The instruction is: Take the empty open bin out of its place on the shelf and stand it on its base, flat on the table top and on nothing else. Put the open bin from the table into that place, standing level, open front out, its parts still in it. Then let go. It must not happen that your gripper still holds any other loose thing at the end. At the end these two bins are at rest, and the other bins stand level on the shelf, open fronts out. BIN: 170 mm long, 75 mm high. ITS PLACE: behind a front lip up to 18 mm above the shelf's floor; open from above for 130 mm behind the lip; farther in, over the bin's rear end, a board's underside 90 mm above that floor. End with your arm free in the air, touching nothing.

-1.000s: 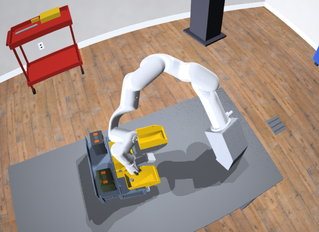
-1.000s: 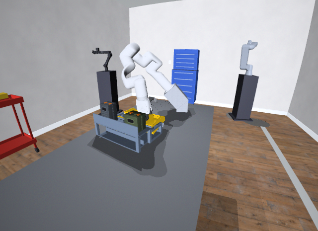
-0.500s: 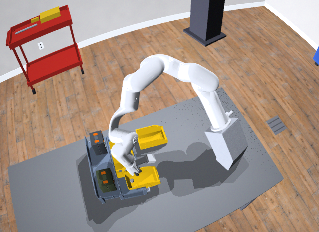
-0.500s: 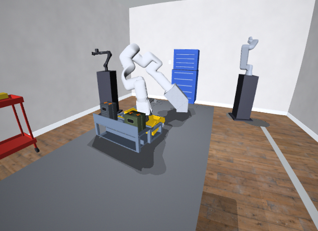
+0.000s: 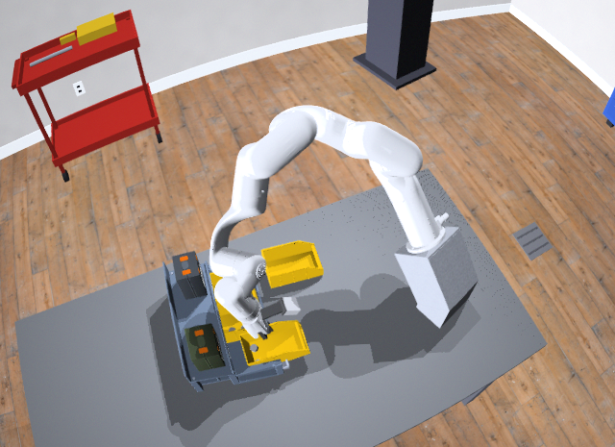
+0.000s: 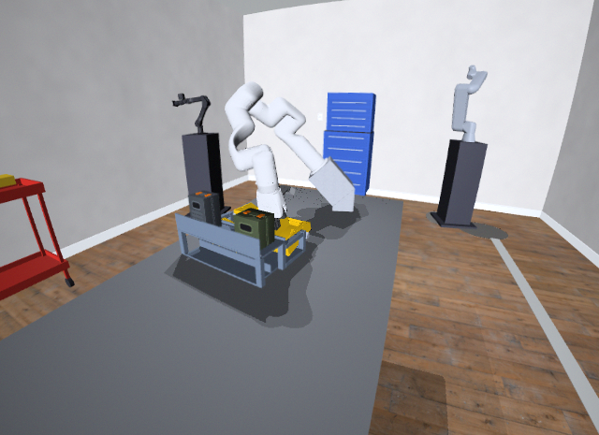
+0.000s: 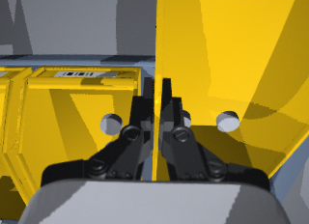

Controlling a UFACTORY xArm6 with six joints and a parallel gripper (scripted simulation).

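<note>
Now: hand 30 mm past the shelf lip, 60 mm to the left of it and 80 mm above it. From my hand the other things lie so: olive box (190 mm ahead, 20 mm to the right, 60 mm above); then dark grey box (100 mm ahead, 240 mm to the right, 80 mm above).
</note>
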